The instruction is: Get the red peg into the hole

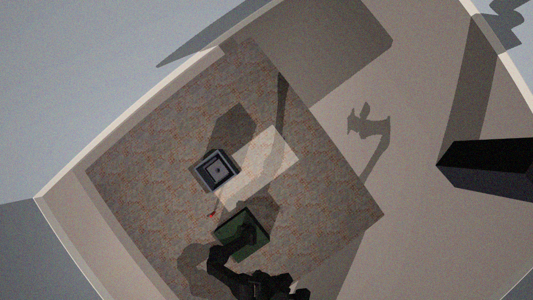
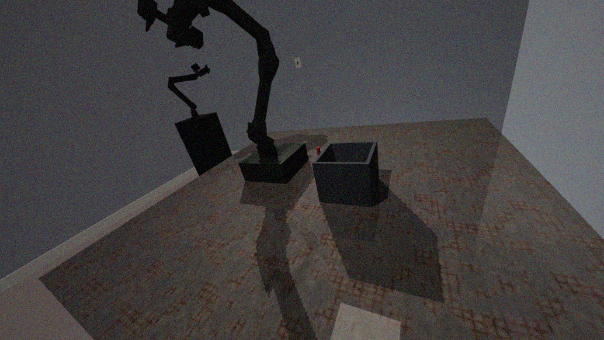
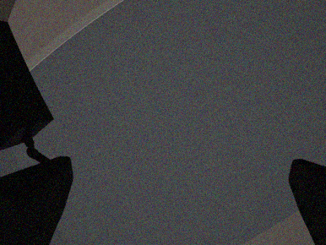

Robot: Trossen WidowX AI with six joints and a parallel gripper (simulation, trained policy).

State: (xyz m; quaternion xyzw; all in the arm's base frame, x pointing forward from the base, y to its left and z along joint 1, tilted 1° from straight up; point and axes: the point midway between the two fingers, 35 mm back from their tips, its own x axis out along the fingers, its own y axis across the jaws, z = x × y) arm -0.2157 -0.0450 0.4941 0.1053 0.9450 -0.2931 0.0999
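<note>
The red peg is 53 cm below my gripper tip, 44 cm ahead of it and 12 cm to the left of it. Round my gripper tip: grey plate 58 cm ahead, 53 cm below, 8 cm to the right.
</note>
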